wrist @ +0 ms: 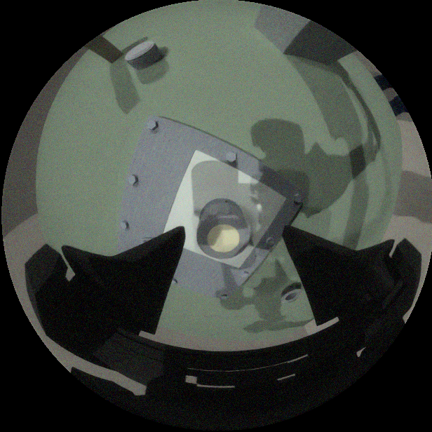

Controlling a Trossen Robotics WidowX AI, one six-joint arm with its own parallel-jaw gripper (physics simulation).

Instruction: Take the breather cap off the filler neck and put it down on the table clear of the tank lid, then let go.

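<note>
The breather cap (pixel 222 239), a dark round piece with a pale tan top, stands at the middle of the wrist view. It is upright over the white square panel (pixel 180 207) on the grey tank lid (pixel 145 155). The filler neck under it is mostly hidden and cannot be told apart from the cap. My gripper (pixel 235 231) is open and empty. Its black fingertips appear to the left and right of the cap, with a gap on each side. How far the tips are above the cap is hard to tell.
The lid, with several bolts along its edges, lies on the green table top (pixel 215 75). A short grey cylinder (pixel 144 55) and a dark brown block (pixel 104 48) are at the upper left. A grey box (pixel 320 42) is at the upper right. A small grey ring (pixel 291 301) is near the right finger.
</note>
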